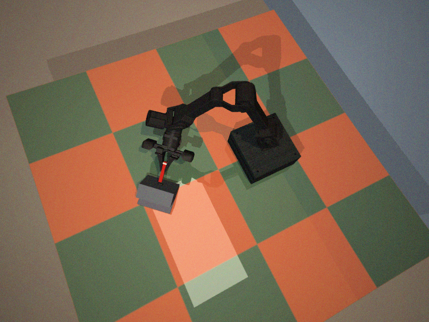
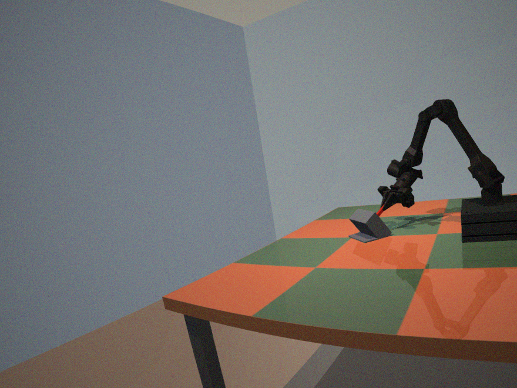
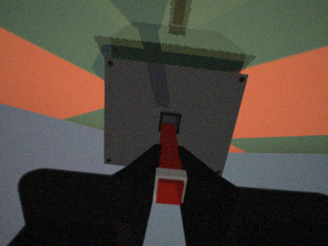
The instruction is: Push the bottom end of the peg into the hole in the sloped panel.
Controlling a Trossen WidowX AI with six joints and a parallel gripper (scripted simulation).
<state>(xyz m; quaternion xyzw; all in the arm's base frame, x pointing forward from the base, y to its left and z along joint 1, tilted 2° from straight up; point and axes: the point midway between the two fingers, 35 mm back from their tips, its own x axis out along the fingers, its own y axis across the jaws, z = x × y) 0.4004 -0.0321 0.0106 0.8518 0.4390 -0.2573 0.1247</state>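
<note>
Now: gripper tip 10 mm past the red square peg, 10 mm to the left of it and 10 mm below it. The rest, counted from my gripper tip: grey sloped panel (30 mm ahead, 50 mm to the left, 50 mm below).
</note>
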